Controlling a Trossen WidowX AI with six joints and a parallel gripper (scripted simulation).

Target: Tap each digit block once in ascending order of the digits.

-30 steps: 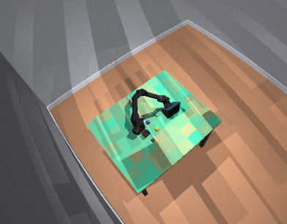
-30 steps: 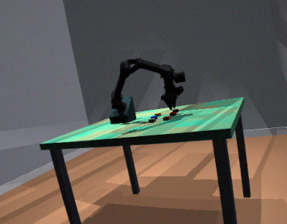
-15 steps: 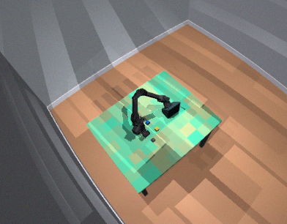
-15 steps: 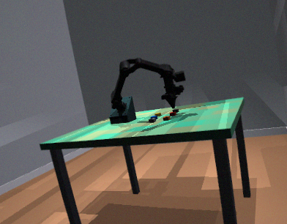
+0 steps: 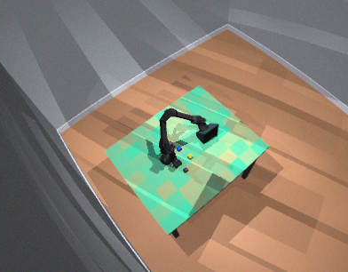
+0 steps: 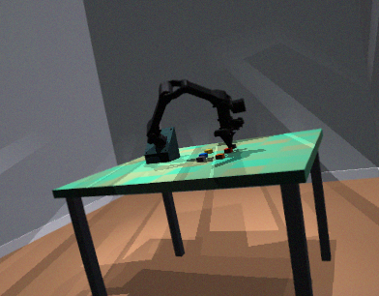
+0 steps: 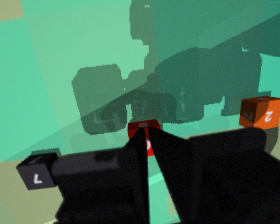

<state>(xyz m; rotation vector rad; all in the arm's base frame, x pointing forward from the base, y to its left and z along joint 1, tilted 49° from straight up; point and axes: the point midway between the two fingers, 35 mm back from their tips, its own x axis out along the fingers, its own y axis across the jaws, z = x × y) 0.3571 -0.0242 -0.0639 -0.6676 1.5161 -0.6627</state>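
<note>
My gripper tip is 1 cm past the red block and 1 cm above it. Also, from my gripper tip: orange block 13 cm to the right, 1 cm below; blue block 12 cm behind, 6 cm to the right, 1 cm below; black block 12 cm to the left, 4 cm behind, 1 cm below.
</note>
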